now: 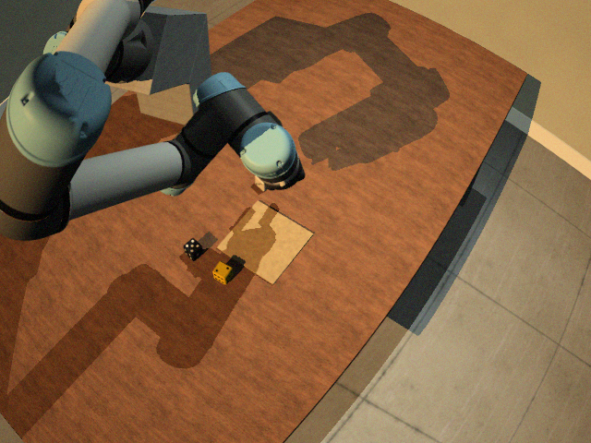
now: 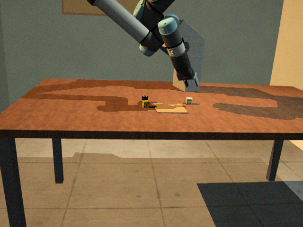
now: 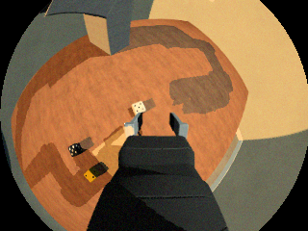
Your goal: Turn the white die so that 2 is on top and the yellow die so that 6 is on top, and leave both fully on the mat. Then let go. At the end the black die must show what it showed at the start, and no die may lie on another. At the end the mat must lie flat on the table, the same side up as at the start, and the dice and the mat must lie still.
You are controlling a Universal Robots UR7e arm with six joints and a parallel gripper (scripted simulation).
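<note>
The yellow die is 22 cm to the right of my hand and 10 cm below it. Also, from my hand: white die (5 cm behind, 1 cm to the left, 10 cm below); tan mat (3 cm ahead, 10 cm to the right, 12 cm below); black die (8 cm behind, 21 cm to the right, 10 cm below).
</note>
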